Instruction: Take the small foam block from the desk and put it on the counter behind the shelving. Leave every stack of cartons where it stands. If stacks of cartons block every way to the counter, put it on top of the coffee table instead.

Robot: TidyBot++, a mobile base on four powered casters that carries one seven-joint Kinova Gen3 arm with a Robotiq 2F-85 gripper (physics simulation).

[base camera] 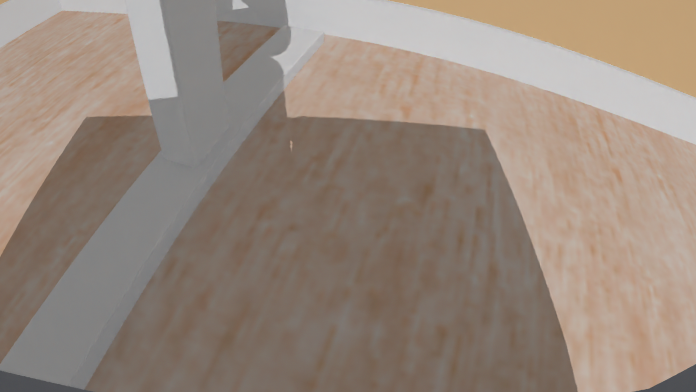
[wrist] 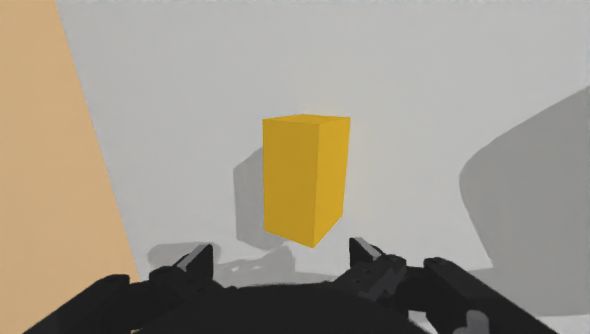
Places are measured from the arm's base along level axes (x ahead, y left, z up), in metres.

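Pixels of known places: gripper, fingertip midpoint: [wrist: 282, 256].
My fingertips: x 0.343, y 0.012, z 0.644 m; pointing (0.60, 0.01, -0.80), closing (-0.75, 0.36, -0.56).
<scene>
Behind a point stands the place of what it marks.
The small foam block [wrist: 300, 177] {x 0.328, y -0.028, z 0.614 m} is a yellow box on the light grey desk top [wrist: 400, 75] {x 0.253, y -0.066, z 0.554 m}, near the middle of the wrist view. My gripper [wrist: 282, 256] {x 0.343, y 0.012, z 0.644 m} is open, with its two black fingertips wide apart at the bottom of the wrist view. The block shows beyond the fingertips, between their lines and a little right of centre, with no finger touching it. The white desk leg and foot [base camera: 135, 240] show at the left in the base camera view. The counter, the shelving, the coffee table and the carton stacks do not show in either view.
The desk top's edge runs down the left of the wrist view, with a tan surface [wrist: 45, 150] {x 0.779, y -0.223, z 0.621 m} beyond it. In the base camera view, a wood floor [base camera: 600, 200] {x 0.436, y -0.378, z -0.396 m} lies under a large shadow. A white baseboard [base camera: 450, 40] {x 0.770, y -0.205, z -0.354 m} and tan wall [base camera: 625, 35] {x 0.694, y -0.501, z -0.245 m} stand behind.
</scene>
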